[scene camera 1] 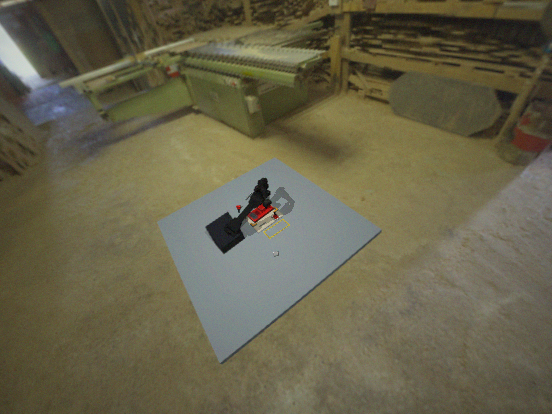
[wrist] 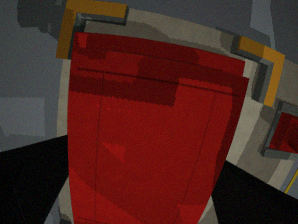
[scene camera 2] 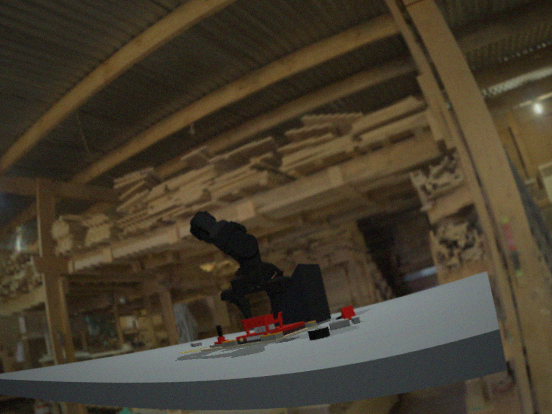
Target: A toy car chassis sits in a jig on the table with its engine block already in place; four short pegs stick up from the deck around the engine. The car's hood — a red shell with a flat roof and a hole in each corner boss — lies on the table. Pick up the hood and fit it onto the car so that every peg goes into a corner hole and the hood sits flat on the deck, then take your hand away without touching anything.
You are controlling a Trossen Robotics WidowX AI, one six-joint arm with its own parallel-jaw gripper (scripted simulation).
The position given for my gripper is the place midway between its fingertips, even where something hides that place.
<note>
My gripper (scene camera 2: 263,321) carries a red hood (wrist: 143,132).
My gripper also shows in the wrist view (wrist: 145,155).
</note>
